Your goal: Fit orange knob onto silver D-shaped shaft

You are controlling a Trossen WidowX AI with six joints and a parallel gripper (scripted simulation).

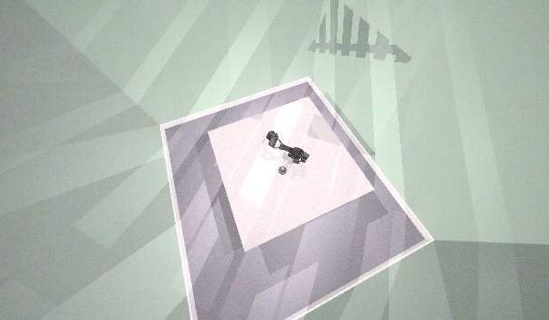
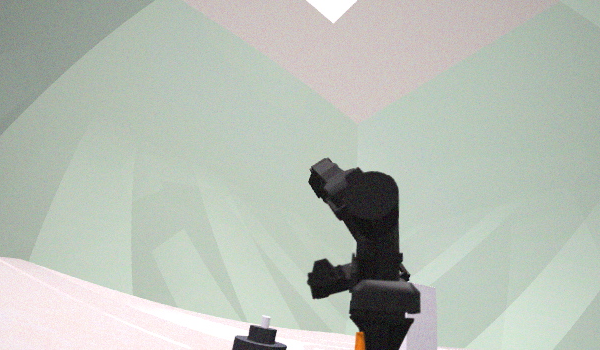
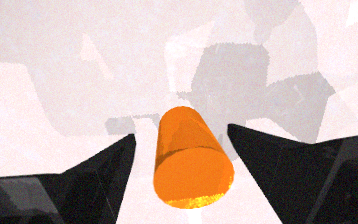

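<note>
Right now my gripper tip is 170 mm to the left of the round pedestal, 60 mm short of it and 20 mm below it. Round my gripper tip: orange knob (30 mm above).
</note>
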